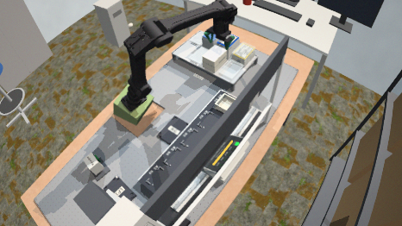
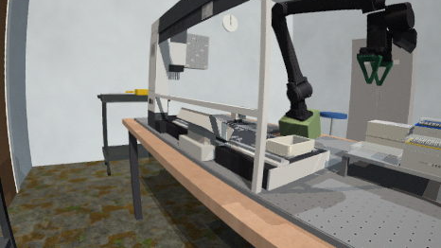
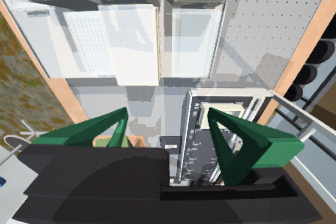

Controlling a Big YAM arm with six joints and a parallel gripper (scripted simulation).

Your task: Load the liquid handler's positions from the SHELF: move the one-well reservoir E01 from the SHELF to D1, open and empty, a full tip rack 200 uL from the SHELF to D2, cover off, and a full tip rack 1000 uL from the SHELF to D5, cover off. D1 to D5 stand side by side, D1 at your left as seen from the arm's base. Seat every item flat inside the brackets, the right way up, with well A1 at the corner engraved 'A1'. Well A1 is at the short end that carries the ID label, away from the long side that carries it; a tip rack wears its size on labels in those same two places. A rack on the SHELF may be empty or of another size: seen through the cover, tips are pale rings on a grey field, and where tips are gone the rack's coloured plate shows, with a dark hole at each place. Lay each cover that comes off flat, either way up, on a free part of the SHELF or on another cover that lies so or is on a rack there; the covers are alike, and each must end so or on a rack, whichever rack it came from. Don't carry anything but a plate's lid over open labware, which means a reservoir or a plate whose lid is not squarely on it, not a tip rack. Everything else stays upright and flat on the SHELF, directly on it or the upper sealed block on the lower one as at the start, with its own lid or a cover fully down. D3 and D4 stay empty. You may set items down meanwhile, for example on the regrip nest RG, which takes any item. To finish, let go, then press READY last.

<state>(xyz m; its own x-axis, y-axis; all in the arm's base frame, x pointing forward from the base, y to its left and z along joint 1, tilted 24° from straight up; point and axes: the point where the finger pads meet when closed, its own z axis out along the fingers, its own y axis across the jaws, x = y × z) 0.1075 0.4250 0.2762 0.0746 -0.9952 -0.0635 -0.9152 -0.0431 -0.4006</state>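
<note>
My gripper is now 170 mm to the right of the blue tip rack, 130 mm above it and 70 mm past it. Also, from my hand: yellow tip rack: 180 mm to the left, 160 mm below, 40 mm ahead; then white sealed block: 140 mm below, 60 mm behind, 40 mm to the left; then grey shelf: 200 mm below, 120 mm behind, 100 mm to the left.
</note>
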